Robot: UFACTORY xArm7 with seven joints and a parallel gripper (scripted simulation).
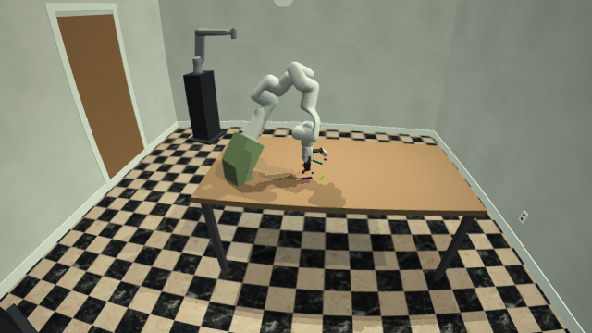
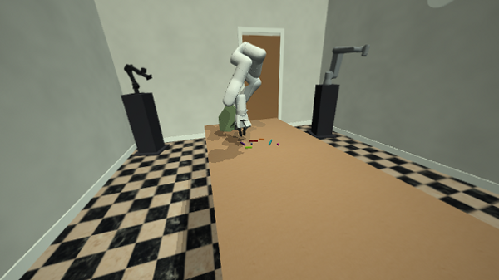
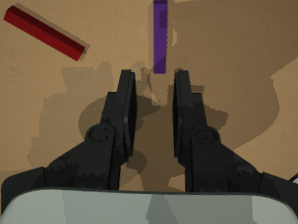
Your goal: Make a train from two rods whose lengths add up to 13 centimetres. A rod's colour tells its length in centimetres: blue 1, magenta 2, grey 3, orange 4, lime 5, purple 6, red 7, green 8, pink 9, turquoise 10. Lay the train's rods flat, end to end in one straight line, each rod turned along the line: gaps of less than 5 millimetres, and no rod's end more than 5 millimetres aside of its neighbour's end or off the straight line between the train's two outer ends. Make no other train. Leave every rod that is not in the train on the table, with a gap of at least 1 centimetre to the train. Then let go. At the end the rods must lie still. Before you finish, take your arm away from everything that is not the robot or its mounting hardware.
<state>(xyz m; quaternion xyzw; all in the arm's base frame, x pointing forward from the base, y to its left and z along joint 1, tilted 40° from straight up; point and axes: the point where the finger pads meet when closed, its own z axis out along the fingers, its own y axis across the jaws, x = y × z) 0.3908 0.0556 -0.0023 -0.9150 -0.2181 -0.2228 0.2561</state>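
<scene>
The purple rod lies 8 cm below my hand. Round my hand: red rod: 4 cm behind, 8 cm to the left, 8 cm below; small blue rod: 1 cm ahead, 7 cm to the left, 8 cm below; lime rod: 8 cm ahead, 4 cm to the left, 8 cm below.
</scene>
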